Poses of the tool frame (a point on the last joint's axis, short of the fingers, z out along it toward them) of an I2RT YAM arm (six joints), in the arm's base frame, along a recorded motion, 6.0 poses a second.
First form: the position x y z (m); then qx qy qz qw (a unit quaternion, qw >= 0).
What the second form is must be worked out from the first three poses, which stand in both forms.
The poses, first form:
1: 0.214 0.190 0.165 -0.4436 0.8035 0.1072 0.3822
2: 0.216 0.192 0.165 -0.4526 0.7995 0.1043 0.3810
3: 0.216 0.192 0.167 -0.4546 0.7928 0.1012 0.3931
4: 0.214 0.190 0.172 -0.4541 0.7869 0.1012 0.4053
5: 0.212 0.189 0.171 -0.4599 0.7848 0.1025 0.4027
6: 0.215 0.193 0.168 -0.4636 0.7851 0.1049 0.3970
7: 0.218 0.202 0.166 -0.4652 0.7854 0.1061 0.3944
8: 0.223 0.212 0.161 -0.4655 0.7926 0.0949 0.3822
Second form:
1: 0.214 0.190 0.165 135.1 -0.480 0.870 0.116
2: 0.216 0.192 0.165 135.2 -0.489 0.865 0.113
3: 0.216 0.192 0.167 133.7 -0.494 0.862 0.110
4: 0.214 0.190 0.172 132.2 -0.497 0.861 0.111
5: 0.212 0.189 0.171 132.5 -0.502 0.857 0.112
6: 0.215 0.193 0.168 133.2 -0.505 0.855 0.114
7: 0.218 0.202 0.166 133.5 -0.506 0.855 0.115
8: 0.223 0.212 0.161 135.1 -0.504 0.858 0.103
